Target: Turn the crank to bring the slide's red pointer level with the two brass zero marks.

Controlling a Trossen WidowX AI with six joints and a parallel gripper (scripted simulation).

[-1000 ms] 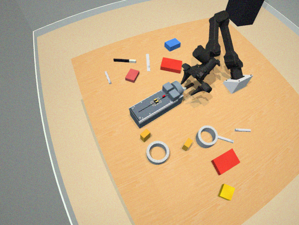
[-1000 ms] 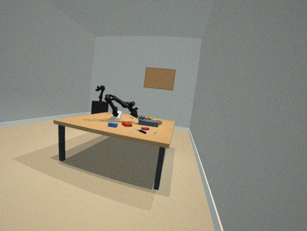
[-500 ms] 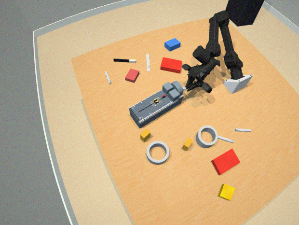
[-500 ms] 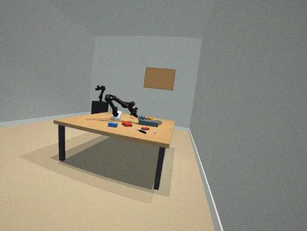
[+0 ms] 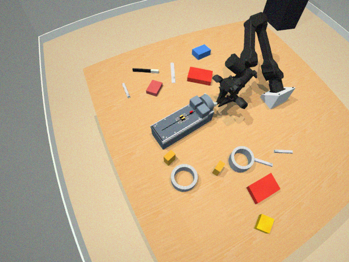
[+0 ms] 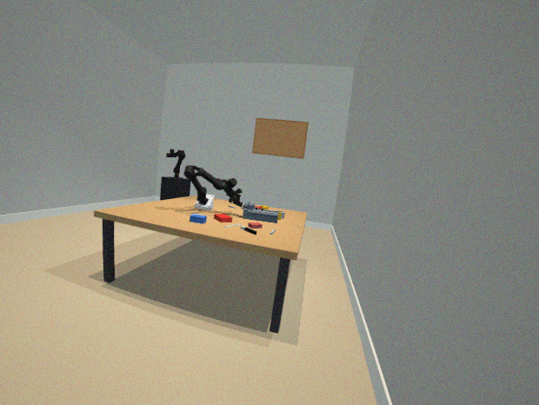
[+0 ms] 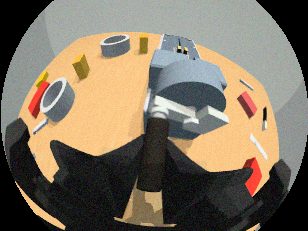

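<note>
My gripper tip is now 120 mm short of the red pointer and 10 mm below it. The rest, counted from my gripper tip: red block: 240 mm to the right, 210 mm ahead, 60 mm below; blue block: 400 mm to the right, 120 mm behind, 50 mm below; dark crank handle: 20 mm behind, 20 mm above.
</note>
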